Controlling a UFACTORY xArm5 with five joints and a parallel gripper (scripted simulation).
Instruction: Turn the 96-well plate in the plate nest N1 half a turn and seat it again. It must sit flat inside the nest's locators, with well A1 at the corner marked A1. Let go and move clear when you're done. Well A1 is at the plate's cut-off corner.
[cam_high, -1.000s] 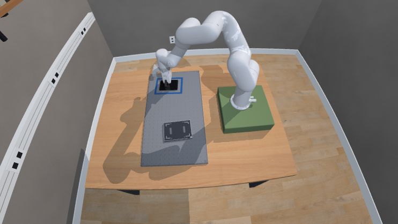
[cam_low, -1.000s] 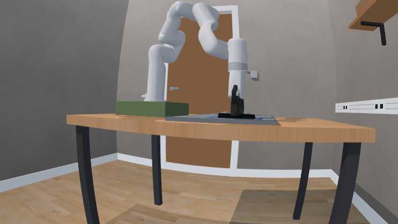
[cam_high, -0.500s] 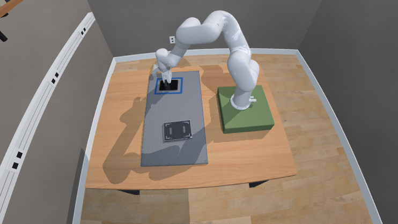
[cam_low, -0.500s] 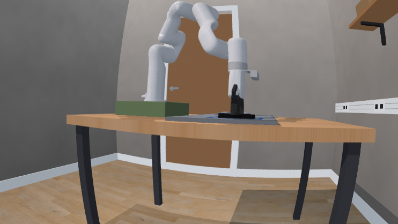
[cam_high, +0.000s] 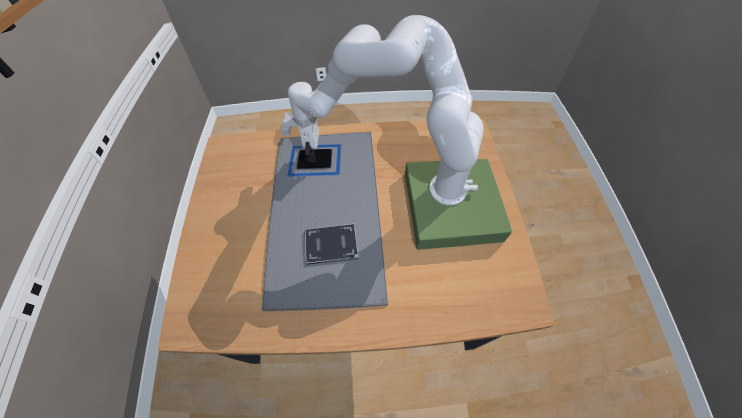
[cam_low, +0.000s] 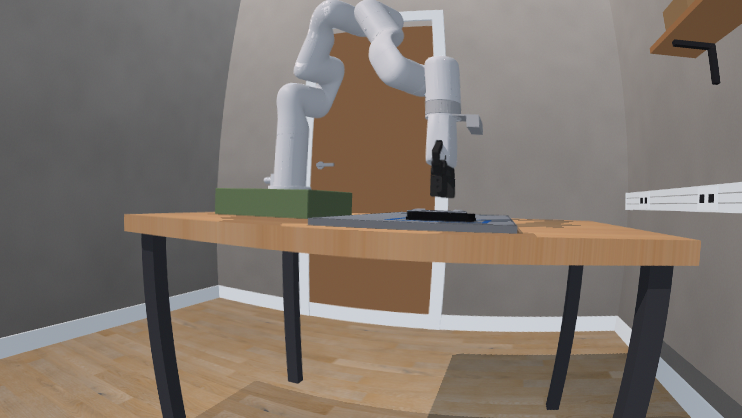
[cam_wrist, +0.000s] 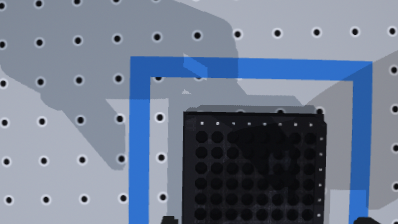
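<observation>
My hand is 50 mm above the black 96-well plate. From my hand the other things lie so: plate nest N1: 360 mm to the left, 80 mm behind, 50 mm below.
</observation>
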